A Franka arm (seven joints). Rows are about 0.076 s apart.
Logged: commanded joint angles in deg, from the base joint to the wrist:
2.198 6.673 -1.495 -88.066 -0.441 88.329 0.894
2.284 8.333 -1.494 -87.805 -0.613 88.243 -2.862
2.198 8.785 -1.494 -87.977 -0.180 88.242 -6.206
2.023 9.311 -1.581 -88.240 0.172 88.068 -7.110
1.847 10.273 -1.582 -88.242 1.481 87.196 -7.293
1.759 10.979 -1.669 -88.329 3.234 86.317 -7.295
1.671 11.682 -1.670 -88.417 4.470 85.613 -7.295
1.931 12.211 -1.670 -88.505 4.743 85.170 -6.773
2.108 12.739 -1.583 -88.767 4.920 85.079 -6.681
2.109 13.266 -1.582 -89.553 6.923 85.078 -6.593
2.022 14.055 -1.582 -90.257 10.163 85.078 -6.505
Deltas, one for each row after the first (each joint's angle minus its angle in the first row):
0.086 1.660 0.001 0.261 -0.172 -0.086 -3.756
0.000 2.112 0.001 0.089 0.261 -0.087 -7.100
-0.175 2.638 -0.086 -0.174 0.613 -0.261 -8.004
-0.351 3.600 -0.087 -0.176 1.922 -1.133 -8.187
-0.439 4.306 -0.174 -0.263 3.675 -2.012 -8.189
-0.527 5.009 -0.175 -0.351 4.911 -2.716 -8.189
-0.267 5.538 -0.175 -0.439 5.184 -3.159 -7.667
-0.090 6.066 -0.088 -0.701 5.361 -3.250 -7.575
-0.089 6.593 -0.087 -1.487 7.364 -3.251 -7.487
-0.176 7.382 -0.087 -2.191 10.604 -3.251 -7.399

